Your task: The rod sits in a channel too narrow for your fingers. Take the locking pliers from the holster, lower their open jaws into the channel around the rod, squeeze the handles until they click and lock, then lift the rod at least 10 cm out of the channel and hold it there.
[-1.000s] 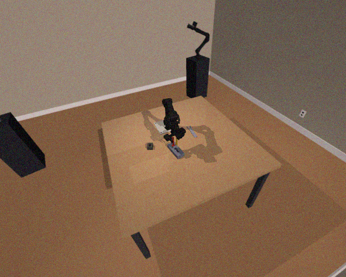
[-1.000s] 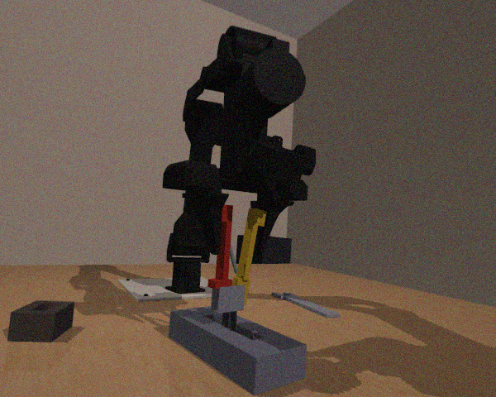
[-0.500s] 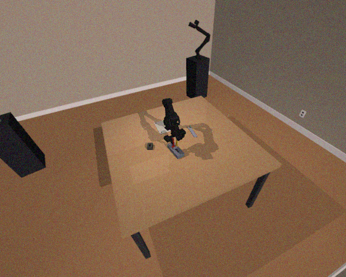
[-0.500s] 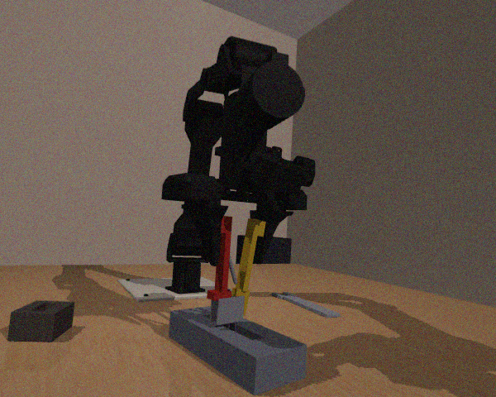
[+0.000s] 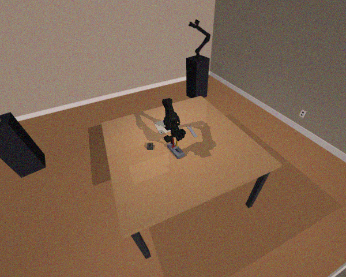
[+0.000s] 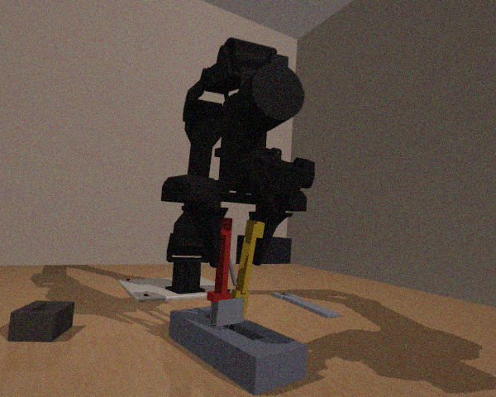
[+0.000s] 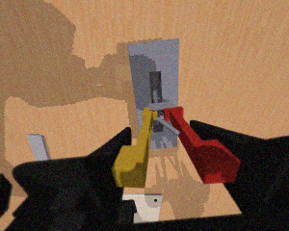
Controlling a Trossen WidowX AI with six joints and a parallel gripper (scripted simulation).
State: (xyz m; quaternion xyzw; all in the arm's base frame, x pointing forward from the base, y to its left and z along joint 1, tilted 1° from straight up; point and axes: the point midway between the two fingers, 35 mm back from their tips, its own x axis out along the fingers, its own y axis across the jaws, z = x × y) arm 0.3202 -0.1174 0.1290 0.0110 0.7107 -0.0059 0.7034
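Now: gripper tip 10 mm to the left of the grey channel block and 90 mm above it. Round my gripper tip: dark holster 180 mm behind, 170 mm to the right, 90 mm below; yellow handle 20 mm to the left; thin rod 10 mm to the right, 90 mm below.
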